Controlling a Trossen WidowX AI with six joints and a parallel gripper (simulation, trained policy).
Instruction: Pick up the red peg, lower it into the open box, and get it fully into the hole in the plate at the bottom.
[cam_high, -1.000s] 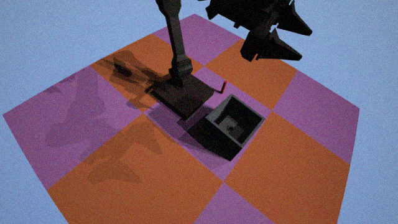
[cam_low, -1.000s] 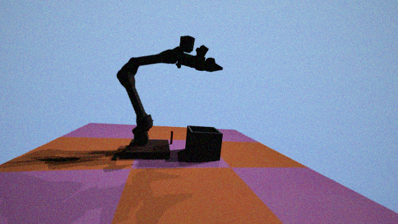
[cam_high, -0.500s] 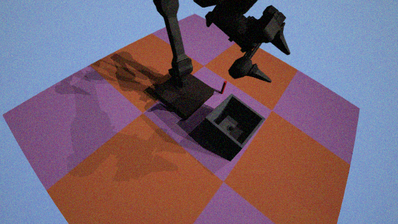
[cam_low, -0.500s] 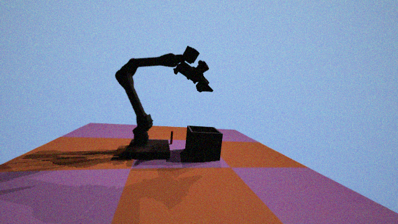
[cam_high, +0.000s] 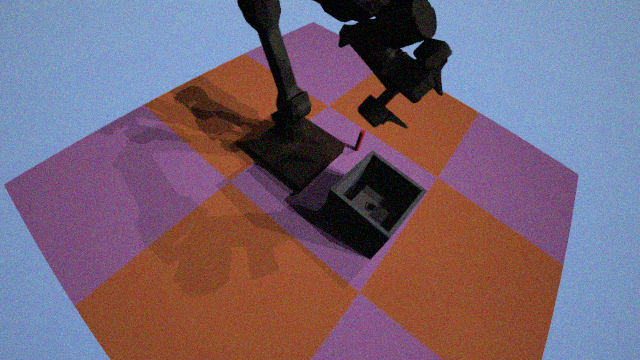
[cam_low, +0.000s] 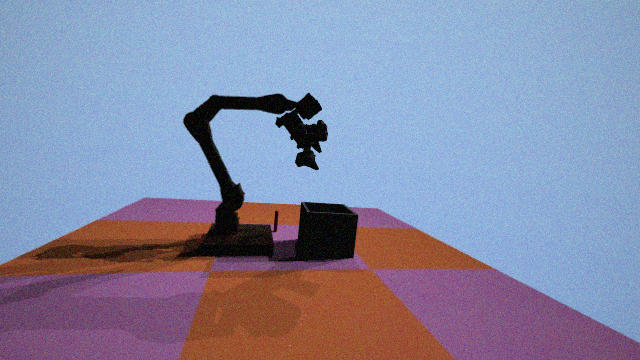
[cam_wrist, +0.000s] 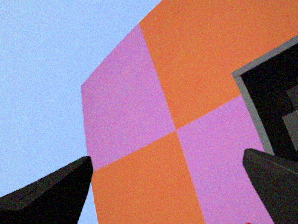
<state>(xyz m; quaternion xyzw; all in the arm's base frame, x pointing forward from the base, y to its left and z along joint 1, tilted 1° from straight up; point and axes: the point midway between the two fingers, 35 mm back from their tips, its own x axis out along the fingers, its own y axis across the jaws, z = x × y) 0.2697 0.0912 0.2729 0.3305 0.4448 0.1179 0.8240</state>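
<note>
Now: the red peg 14 cm behind my gripper tip, 4 cm to the left of it and 25 cm below it. The rest, counted from my gripper tip: grey plate: 4 cm ahead, 11 cm to the right, 24 cm below.
</note>
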